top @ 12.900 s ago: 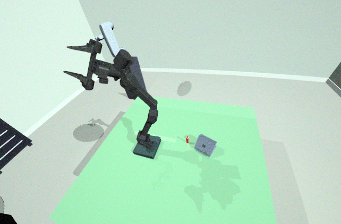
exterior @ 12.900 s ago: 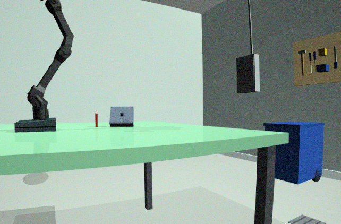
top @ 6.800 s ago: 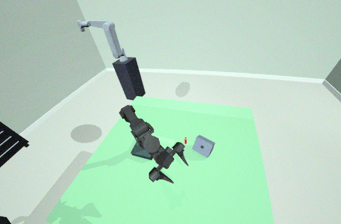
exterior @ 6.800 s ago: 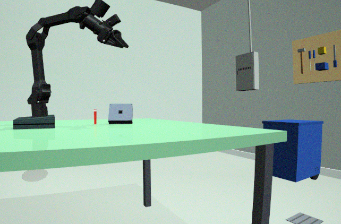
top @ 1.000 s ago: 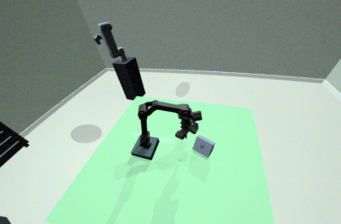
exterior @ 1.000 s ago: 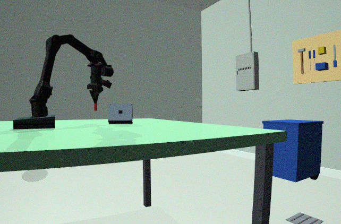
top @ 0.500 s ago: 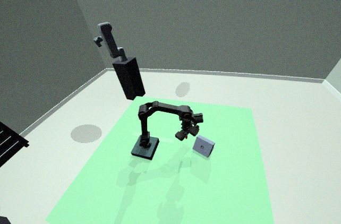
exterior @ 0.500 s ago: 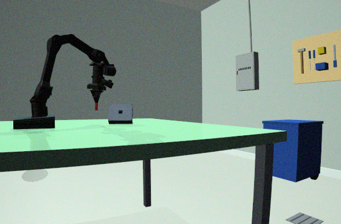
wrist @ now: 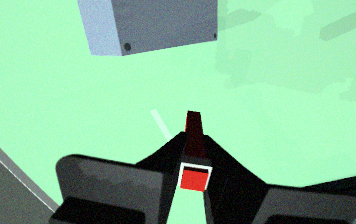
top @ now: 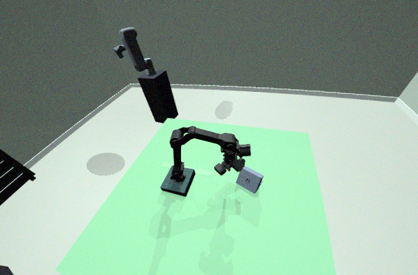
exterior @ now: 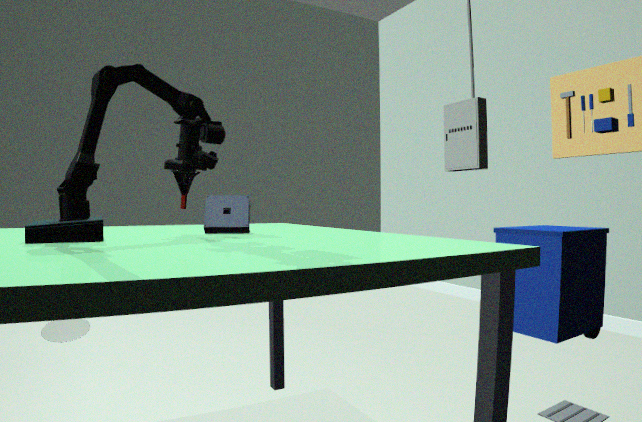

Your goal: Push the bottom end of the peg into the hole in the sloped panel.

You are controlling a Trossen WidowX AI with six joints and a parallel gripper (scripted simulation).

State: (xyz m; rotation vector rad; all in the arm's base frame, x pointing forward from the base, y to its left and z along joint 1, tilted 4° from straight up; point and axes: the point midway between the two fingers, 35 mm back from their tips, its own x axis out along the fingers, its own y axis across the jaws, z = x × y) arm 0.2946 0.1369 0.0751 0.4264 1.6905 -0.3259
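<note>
My gripper tip is 130 mm short of the panel and 60 mm above it. The rest, counted from my gripper tip: red square peg 20 mm above.
</note>
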